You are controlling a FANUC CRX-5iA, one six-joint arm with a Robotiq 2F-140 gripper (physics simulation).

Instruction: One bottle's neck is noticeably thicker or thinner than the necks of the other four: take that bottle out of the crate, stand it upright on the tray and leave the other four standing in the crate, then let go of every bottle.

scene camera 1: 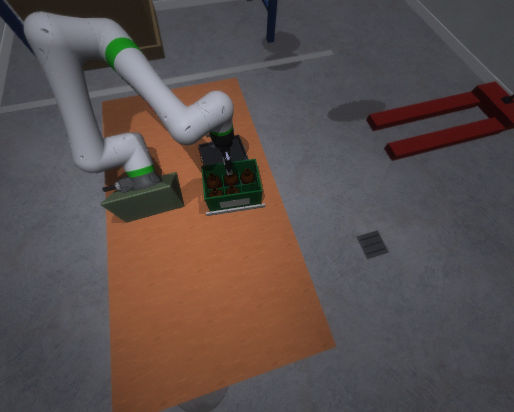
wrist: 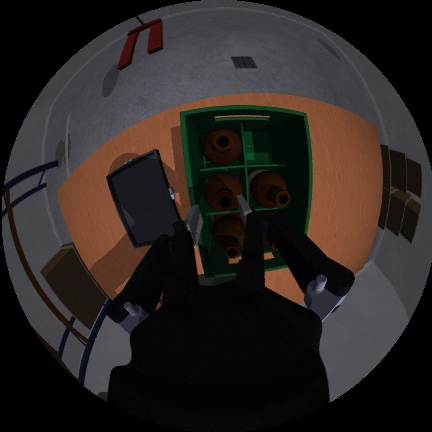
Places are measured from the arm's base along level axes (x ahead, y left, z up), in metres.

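Pixels of known places: gripper, between the fingertips: (scene camera 1: 228, 169) (wrist: 218, 208); arm's base, origin of its link: (scene camera 1: 146, 184).
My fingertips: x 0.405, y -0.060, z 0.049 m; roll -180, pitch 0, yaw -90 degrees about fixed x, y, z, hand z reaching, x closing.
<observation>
Ahead of a thing's pixels: the offset from my fingertips to its top centre. "spot": to the spot under its first point. Level surfaces: height alone.
A green crate {dx +0.000, dy -0.055, dz +0.001 m} (scene camera 1: 255, 199) (wrist: 245, 107) holds five brown bottles upright in six compartments; its front right compartment in the scene view is empty. In the back row stand a right bottle {dx +0.090, dy -0.026, dz -0.012 m} (scene camera 1: 247, 176) (wrist: 210, 149), a middle bottle {dx +0.004, dy -0.010, dz -0.012 m} (scene camera 1: 231, 180) (wrist: 218, 187) and a left bottle {dx -0.085, dy -0.002, dz -0.012 m} (scene camera 1: 213, 182) (wrist: 225, 230). The right one's neck looks wider than the others in the wrist view. The front middle bottle {dx -0.010, dy -0.099, dz -0.012 m} (scene camera 1: 232, 190) (wrist: 265, 189) and front left bottle {dx -0.092, dy -0.086, dz -0.012 m} (scene camera 1: 215, 192) are partly hidden. The dark tray {spot: dx -0.059, dy +0.254, dz -0.169 m} (scene camera 1: 210, 152) (wrist: 145, 200) lies behind the crate. My gripper (scene camera 1: 229, 169) (wrist: 218, 208) is open and empty, low over the middle back bottle.
The crate and tray stand on an orange-brown surface {dz -0.174 m} (scene camera 1: 200, 280) (wrist: 345, 175). A pale bar {spot: dx -0.017, dy -0.158, dz -0.157 m} (scene camera 1: 235, 210) lies along the crate's front. A grey-green box (scene camera 1: 150, 204) stands left of the crate at the arm's base. Red forks (scene camera 1: 425, 112) (wrist: 155, 37) lie on the floor beyond.
</observation>
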